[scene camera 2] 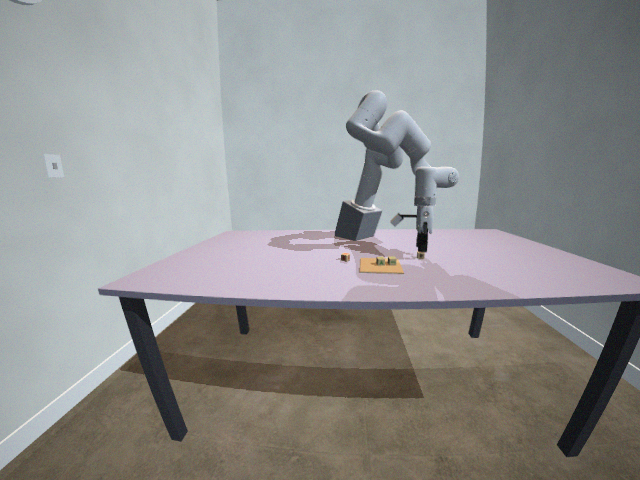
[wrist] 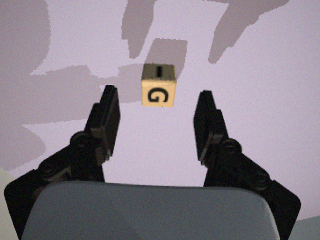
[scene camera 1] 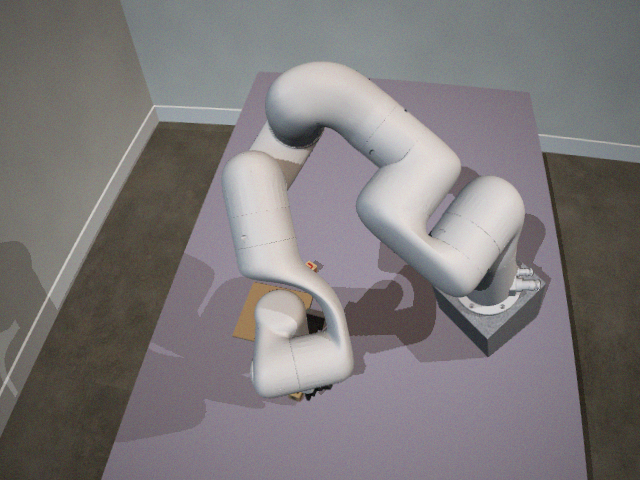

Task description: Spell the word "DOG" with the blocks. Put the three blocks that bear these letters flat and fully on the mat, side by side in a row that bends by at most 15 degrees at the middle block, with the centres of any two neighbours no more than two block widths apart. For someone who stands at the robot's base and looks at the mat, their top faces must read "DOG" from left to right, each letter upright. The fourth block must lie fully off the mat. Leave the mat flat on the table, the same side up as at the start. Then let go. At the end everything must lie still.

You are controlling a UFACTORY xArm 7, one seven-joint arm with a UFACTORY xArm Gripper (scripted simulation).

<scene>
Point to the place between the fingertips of my gripper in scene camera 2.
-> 421, 249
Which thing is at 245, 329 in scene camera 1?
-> A mat.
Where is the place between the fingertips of my gripper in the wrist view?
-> At 157, 102
</scene>
